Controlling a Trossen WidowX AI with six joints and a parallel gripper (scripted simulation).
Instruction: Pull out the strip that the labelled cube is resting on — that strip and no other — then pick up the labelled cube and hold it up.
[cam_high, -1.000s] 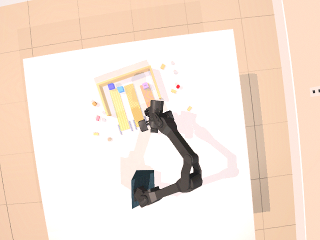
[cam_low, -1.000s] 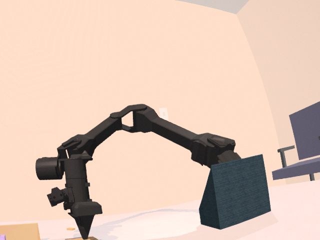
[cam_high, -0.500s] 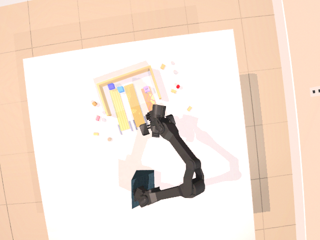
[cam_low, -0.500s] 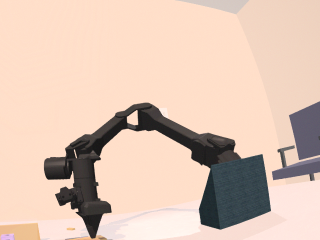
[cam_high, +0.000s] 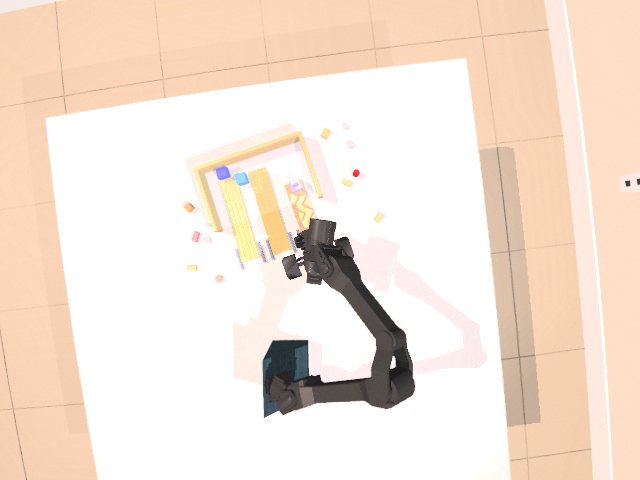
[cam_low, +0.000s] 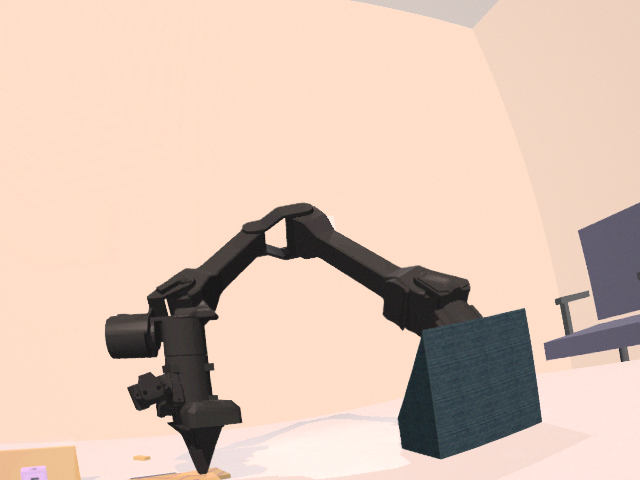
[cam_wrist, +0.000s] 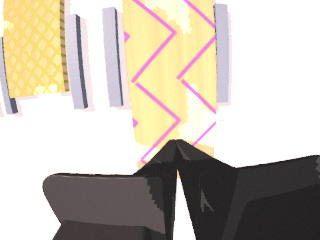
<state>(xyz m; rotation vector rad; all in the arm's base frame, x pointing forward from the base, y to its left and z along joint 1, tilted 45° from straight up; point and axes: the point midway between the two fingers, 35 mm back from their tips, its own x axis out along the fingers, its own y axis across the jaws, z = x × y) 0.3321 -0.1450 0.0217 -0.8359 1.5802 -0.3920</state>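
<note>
Now: gripper tip 90 mm short of the zigzag-patterned strip and 30 mm to the right of it. The rest, counted from my gripper tip: labelled cube: 200 mm ahead, 60 mm to the left, 10 mm above.
</note>
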